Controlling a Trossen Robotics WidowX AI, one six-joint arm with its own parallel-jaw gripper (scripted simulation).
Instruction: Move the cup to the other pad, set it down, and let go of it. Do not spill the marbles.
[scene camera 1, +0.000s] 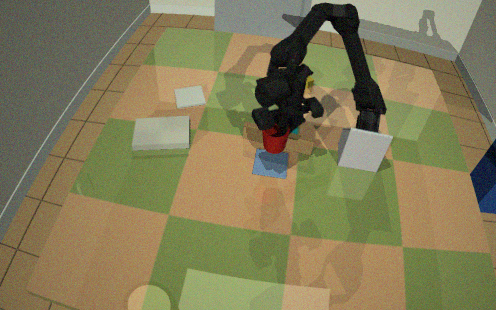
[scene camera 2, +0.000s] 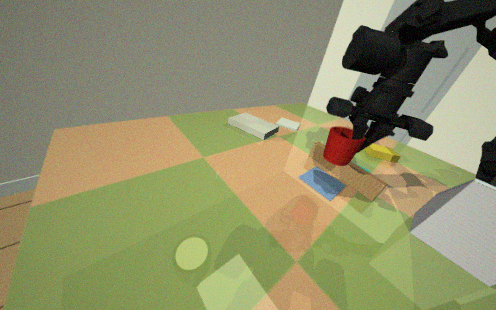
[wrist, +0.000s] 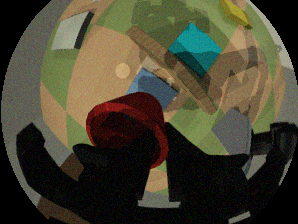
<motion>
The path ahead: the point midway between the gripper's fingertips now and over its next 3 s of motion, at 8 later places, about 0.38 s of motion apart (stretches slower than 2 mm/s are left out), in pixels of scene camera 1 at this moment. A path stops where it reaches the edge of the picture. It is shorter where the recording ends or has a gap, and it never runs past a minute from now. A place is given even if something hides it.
My gripper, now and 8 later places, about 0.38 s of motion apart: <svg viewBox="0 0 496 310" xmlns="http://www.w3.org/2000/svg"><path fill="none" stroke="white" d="M284 135L285 132L287 127L288 121L290 115L291 111L293 105L295 100L296 99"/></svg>
</motion>
